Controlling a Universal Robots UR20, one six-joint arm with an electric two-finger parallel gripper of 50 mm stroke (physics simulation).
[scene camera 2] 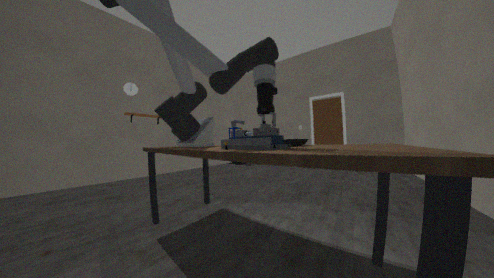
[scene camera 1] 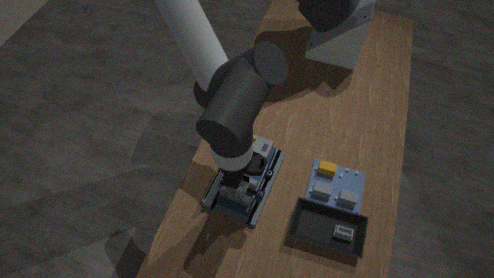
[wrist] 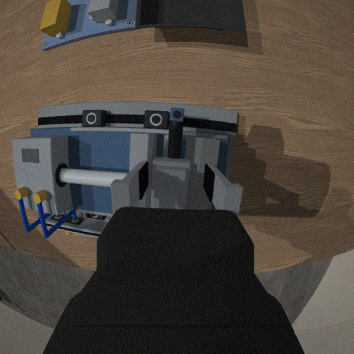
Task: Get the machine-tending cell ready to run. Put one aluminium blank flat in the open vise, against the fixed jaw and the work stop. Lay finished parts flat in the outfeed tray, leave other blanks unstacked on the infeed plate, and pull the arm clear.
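Frame: origin at the arm's base, x back, y down, z right, level; centimetres.
Seen in the pictures: gripper, between the fingertips: (scene camera 1: pixel 243 188); arm's base, origin of its link: (scene camera 2: pixel 190 132) (scene camera 1: pixel 336 12).
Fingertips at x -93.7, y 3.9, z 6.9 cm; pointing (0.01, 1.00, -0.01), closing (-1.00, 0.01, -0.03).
Pixels of each thing's middle, then the offset from my fingertips to it. "pt": a spot on its surface instead.
- vise, middle of its body: (scene camera 1: pixel 246 173) (scene camera 2: pixel 254 138) dx +7.4, dy +5.0, dz +2.1 cm
- finished part, middle of its body: (scene camera 1: pixel 343 232) dx +0.6, dy +7.1, dz -34.7 cm
- dark outfeed tray, a spot on its surface: (scene camera 1: pixel 312 227) pt dx -0.9, dy +8.7, dz -24.9 cm
- blue infeed plate, middle of its body: (scene camera 1: pixel 335 186) dx +16.6, dy +9.6, dz -28.3 cm
- yellow block, middle of its body: (scene camera 1: pixel 327 168) dx +21.3, dy +7.4, dz -23.4 cm
My gripper (scene camera 1: pixel 242 184) (scene camera 2: pixel 268 121) (wrist: pixel 175 174) is open, fingers pointing down over the vise (scene camera 1: pixel 266 145) (scene camera 2: pixel 250 142) (wrist: pixel 102 150). In the wrist view, its fingers stand on either side of a grey part (wrist: pixel 171 175) lying between the movable jaw (wrist: pixel 142 145) and fixed jaw (wrist: pixel 205 145). The fingertips are low, near its top; contact cannot be told. The black work stop (wrist: pixel 175 137) is at the part's far end. A finished part (scene camera 1: pixel 344 232) lies flat in the dark outfeed tray (scene camera 1: pixel 312 227) (wrist: pixel 195 12). Two grey blanks (scene camera 1: pixel 321 190) (scene camera 1: pixel 347 198) sit apart on the blue infeed plate (scene camera 1: pixel 342 184).
A yellow block (scene camera 1: pixel 327 169) (wrist: pixel 55 16) sits on the infeed plate, beside small pins. Blue bent tubes with yellow caps (wrist: pixel 40 196) rise at the vise's housing end. Dark clamps (wrist: pixel 156 119) (wrist: pixel 93 118) line its rail. The arm's base (scene camera 1: pixel 340 42) stands farther along the table.
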